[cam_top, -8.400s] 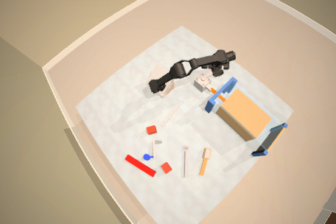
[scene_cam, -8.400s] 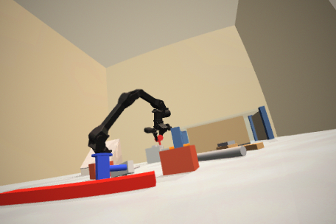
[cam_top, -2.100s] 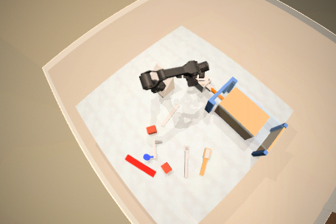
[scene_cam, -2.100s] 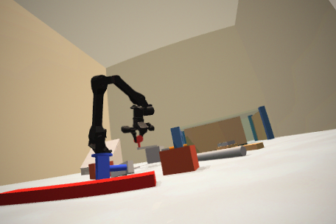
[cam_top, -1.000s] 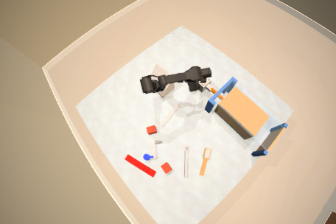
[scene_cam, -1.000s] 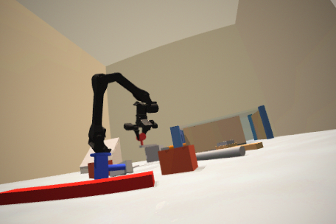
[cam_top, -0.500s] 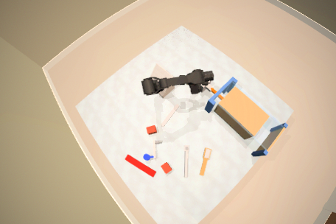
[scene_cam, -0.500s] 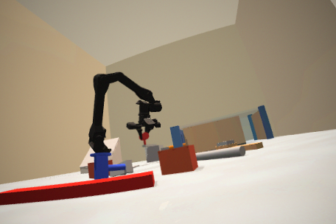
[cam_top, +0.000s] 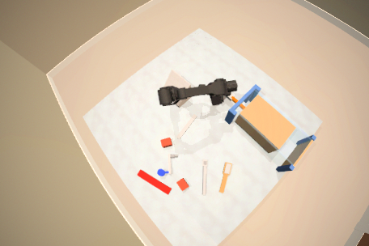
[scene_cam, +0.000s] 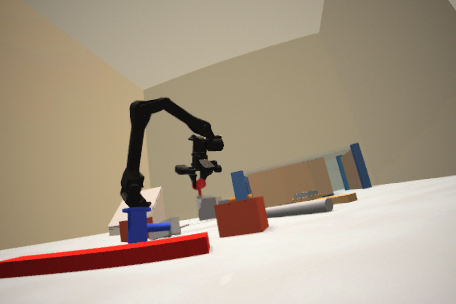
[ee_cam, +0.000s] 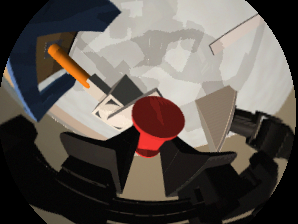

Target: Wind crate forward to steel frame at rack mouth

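Now: the winch handle 3 cm to the left of my gripper tip, 3 cm below it and 1 cm ahead of it. The rest, counted from my gripper tip: grey winch: 10 cm below, 8 cm to the left, 1 cm behind; red knob: 1 cm to the right, 1 cm ahead; blue frame post: 16 cm ahead, 11 cm to the left, 3 cm below.
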